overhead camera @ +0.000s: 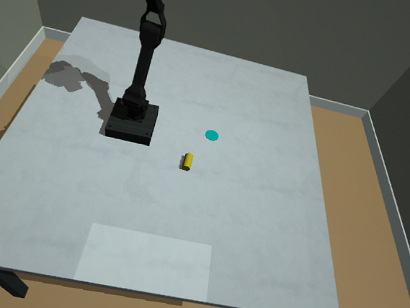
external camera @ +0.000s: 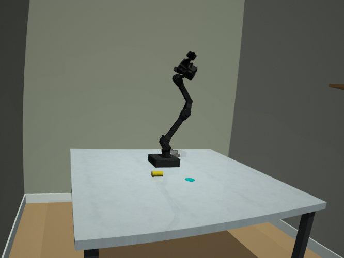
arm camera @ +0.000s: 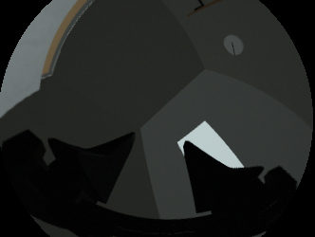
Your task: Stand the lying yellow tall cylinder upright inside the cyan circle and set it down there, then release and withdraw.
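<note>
My gripper tip is now 75 cm above the yellow tall cylinder, 20 cm to the left of it and 10 cm short of it. Also, from my gripper tip: cyan circle (76 cm below, 18 cm ahead, 2 cm to the right).
</note>
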